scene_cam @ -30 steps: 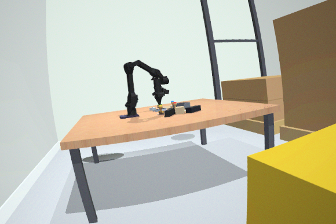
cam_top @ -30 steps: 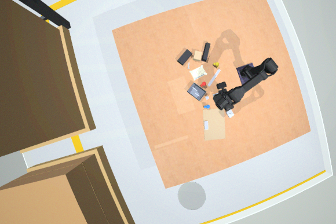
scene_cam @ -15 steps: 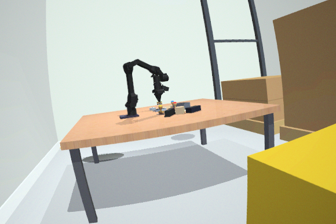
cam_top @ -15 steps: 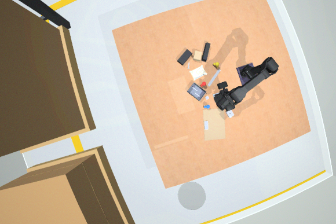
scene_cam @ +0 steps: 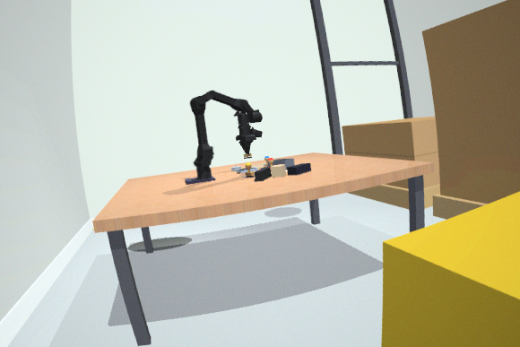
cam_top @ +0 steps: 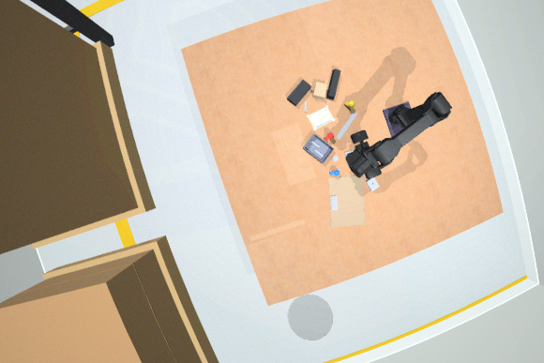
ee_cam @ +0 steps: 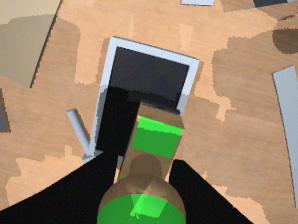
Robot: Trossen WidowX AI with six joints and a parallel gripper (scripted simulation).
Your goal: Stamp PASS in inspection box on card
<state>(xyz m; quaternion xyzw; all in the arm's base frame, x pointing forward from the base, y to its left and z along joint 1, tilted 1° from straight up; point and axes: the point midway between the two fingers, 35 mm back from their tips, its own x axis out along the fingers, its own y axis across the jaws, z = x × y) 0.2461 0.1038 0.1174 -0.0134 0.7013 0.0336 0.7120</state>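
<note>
Now: the white card 210 mm to the right of my gripper tip, 90 mm below it and 90 mm ahead of it. Also, from my gripper tip: red-topped stamp (120 mm to the right, 90 mm ahead, 70 mm below); then grey bar (140 mm to the right, 90 mm below, 10 mm behind); then dark ink pad (90 mm below, 10 mm to the left, 10 mm behind).
</note>
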